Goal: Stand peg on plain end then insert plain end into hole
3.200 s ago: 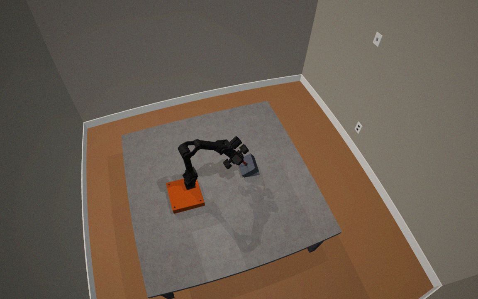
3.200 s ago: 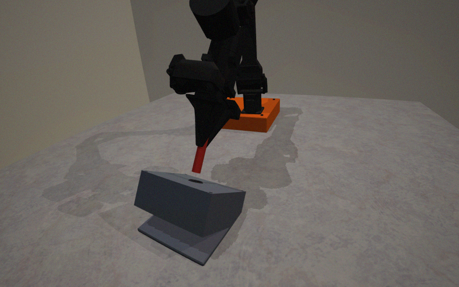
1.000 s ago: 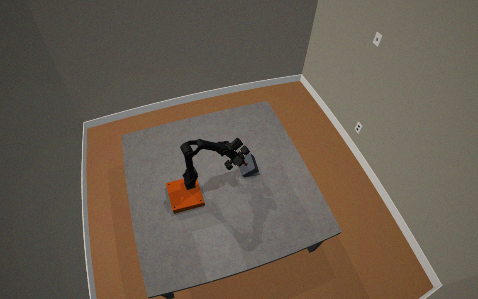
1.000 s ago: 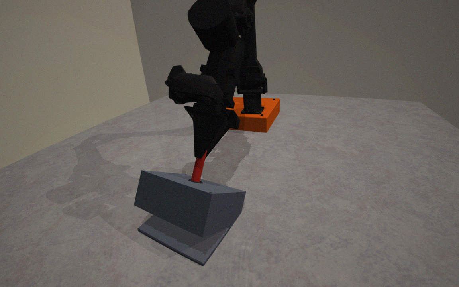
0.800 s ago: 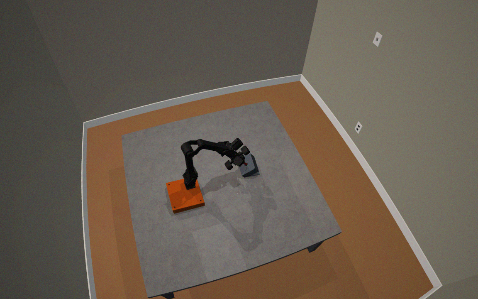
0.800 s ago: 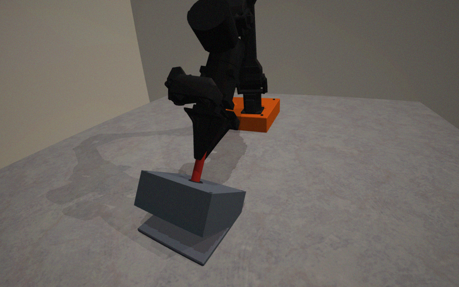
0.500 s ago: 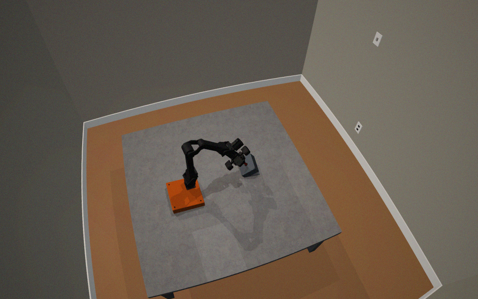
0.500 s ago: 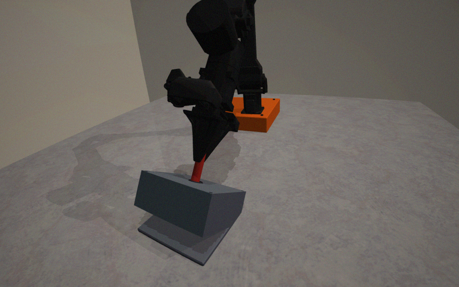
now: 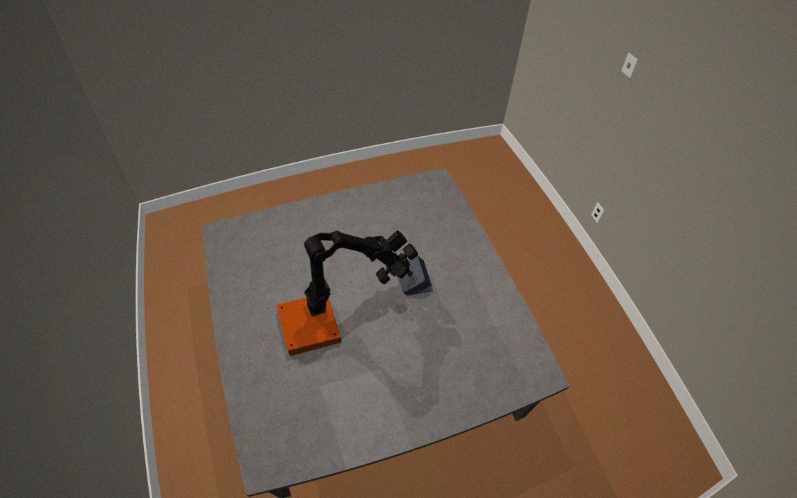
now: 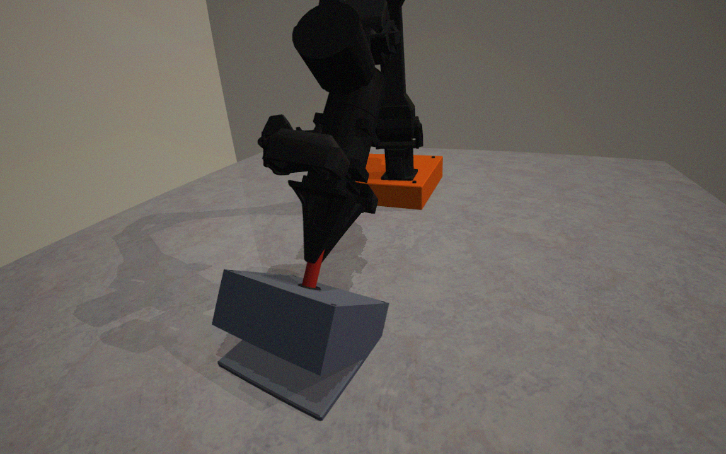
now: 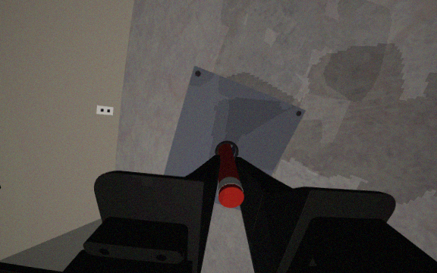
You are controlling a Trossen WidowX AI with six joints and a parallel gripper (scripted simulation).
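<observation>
Right now the sloped grey panel is 30 mm ahead of my gripper tip and 40 mm below it. Also, from my gripper tip: red peg (10 mm behind, 10 mm above).
</observation>
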